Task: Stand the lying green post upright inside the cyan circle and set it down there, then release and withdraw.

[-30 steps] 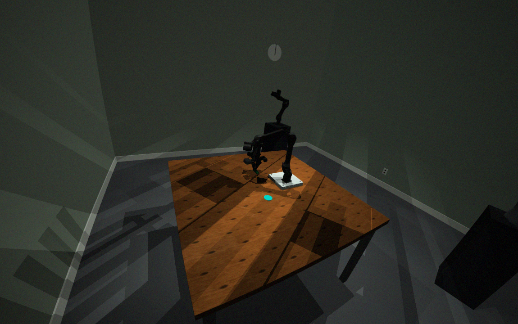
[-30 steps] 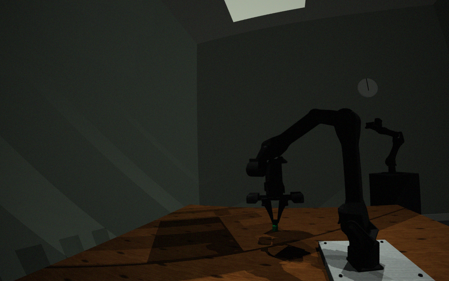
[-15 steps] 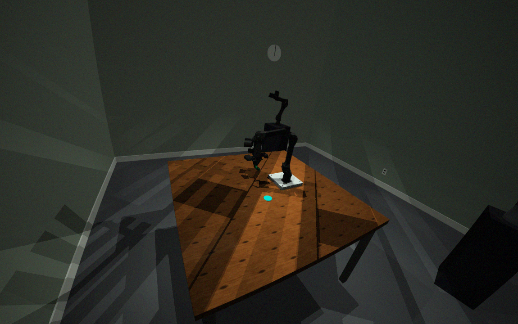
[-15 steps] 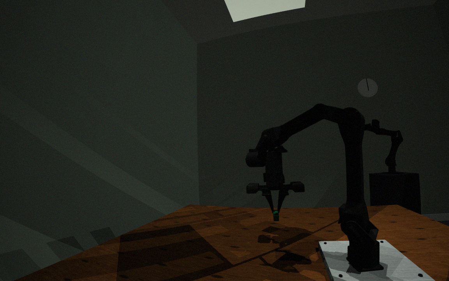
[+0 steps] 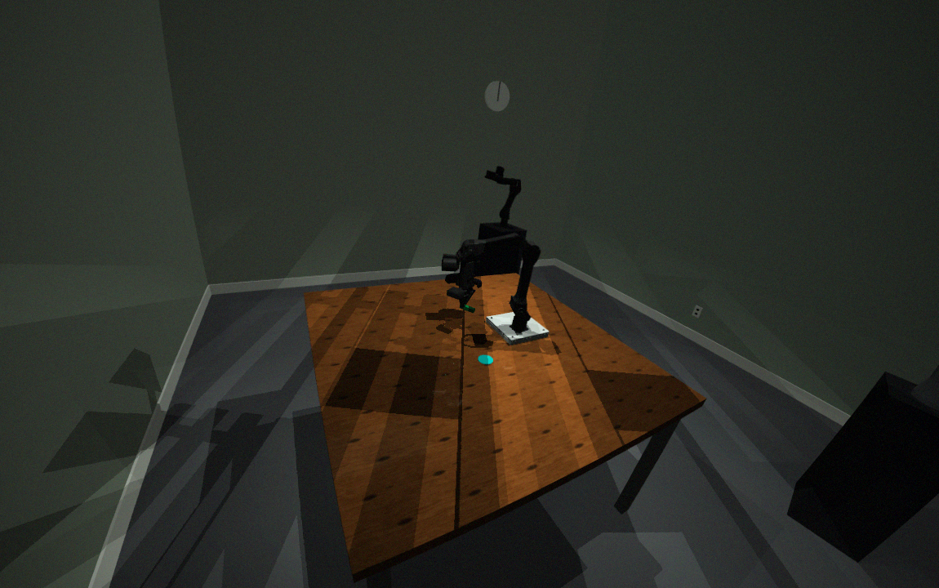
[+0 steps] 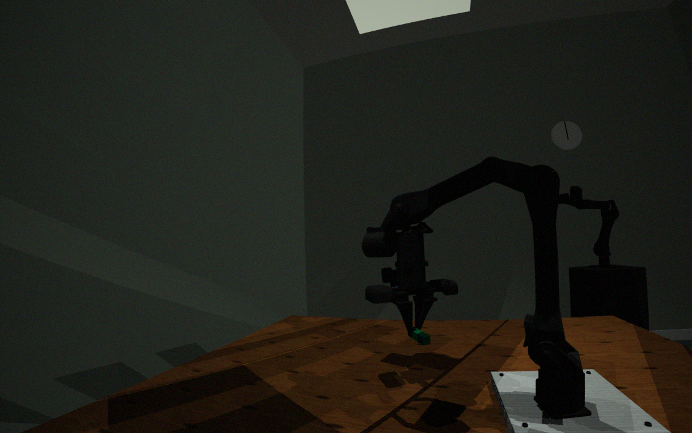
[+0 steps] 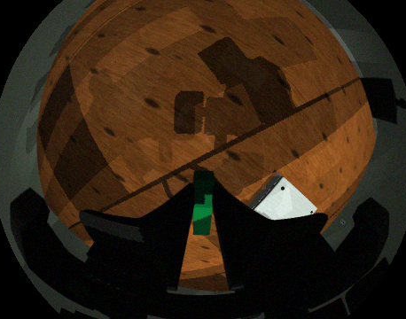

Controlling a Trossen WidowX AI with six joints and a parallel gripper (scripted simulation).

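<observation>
The green post lies 20 mm to the left of my gripper tip and 10 mm behind it. Also, from my gripper tip: cyan circle: 210 mm to the left, 130 mm below, 30 mm ahead.
</observation>
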